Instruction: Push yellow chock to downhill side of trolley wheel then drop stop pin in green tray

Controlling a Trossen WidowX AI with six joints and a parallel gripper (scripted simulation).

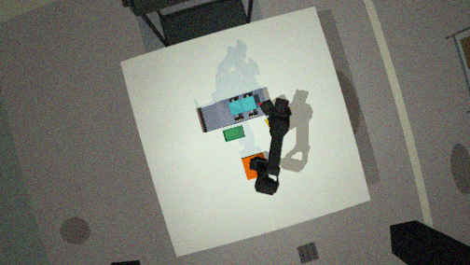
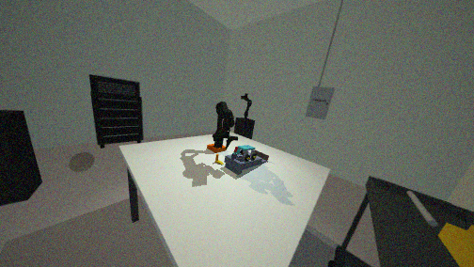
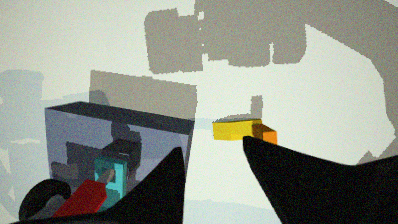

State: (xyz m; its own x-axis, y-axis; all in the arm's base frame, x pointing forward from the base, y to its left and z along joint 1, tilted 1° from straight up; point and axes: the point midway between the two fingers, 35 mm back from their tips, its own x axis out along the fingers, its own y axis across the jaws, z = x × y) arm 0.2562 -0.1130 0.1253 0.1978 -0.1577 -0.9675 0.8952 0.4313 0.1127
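Right now my gripper tip is 40 mm past the yellow chock and 110 mm above it. Round my gripper tip: red-headed stop pin (70 mm ahead, 50 mm to the left); then grey ramp (70 mm ahead, 160 mm to the left, 90 mm below); then teal trolley (70 mm ahead, 150 mm to the left, 20 mm below).
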